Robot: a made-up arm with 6 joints.
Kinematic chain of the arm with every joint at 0, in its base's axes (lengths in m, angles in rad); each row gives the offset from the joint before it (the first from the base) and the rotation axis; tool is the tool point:
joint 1: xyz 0 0 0.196 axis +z
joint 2: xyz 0 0 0 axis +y
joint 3: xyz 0 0 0.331 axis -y
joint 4: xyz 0 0 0 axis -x
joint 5: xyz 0.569 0 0 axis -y
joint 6: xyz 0 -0.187 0 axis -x
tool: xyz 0 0 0
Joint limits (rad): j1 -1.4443..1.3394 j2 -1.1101..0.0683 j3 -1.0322..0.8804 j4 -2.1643..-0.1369 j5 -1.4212..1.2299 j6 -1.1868..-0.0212
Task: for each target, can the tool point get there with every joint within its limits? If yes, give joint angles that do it. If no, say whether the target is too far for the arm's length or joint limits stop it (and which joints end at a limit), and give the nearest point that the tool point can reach.
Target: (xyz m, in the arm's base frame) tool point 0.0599 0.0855 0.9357
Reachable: yes | joints 0.1981 -0.7907 0.5244 -1.9664 0.9261 -0.7075
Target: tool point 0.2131 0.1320 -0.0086
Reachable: yes | joints 0.4460 -0.0562 -0.8486 -1.7165 -0.3928 -0.2793
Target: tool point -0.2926 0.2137 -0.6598
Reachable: no: joint limits stop it (at a limit: joint 1, joint 2, joint 3, joint 4) | nearest point -0.0692 0.1624 -0.0512 | short by 0.650 m
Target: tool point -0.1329 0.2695 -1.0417
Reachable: no: too far | nearest point -0.0340 0.1352 -0.0606 | short by 0.995 m
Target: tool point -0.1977 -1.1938 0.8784
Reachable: no: too far | nearest point -0.0941 -0.5884 0.6964 | short by 0.641 m
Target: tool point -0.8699 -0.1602 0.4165
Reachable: no: joint limits stop it (at a limit: joint 2, joint 3, joint 4) | nearest point -0.5291 -0.0974 0.8732 | short by 0.573 m
